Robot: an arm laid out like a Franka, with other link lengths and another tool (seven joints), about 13 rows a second.
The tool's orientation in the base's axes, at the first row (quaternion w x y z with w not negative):
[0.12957 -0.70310 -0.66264 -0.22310]
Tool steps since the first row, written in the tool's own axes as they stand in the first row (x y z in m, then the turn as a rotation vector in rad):
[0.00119 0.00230 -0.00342 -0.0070 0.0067 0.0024]
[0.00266 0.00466 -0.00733 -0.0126 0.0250 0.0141]
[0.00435 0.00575 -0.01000 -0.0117 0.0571 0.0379]
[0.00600 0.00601 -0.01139 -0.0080 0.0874 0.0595]
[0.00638 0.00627 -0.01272 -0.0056 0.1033 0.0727]
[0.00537 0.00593 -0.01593 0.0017 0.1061 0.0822]
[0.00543 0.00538 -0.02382 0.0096 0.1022 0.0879]
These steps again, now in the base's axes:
[0.00182 -0.00080 0.00380 0.0068 -0.0056 -0.0047]
[0.00363 -0.00159 0.00817 0.0265 -0.0065 -0.0155]
[0.00437 -0.00148 0.01143 0.0616 0.0028 -0.0321]
[0.00446 -0.00073 0.01347 0.0948 0.0137 -0.0455]
[0.00454 -0.00106 0.01484 0.1124 0.0207 -0.0540]
[0.00373 -0.00344 0.01709 0.1167 0.0314 -0.0584]
[0.00206 -0.00711 0.02390 0.1138 0.0414 -0.0599]

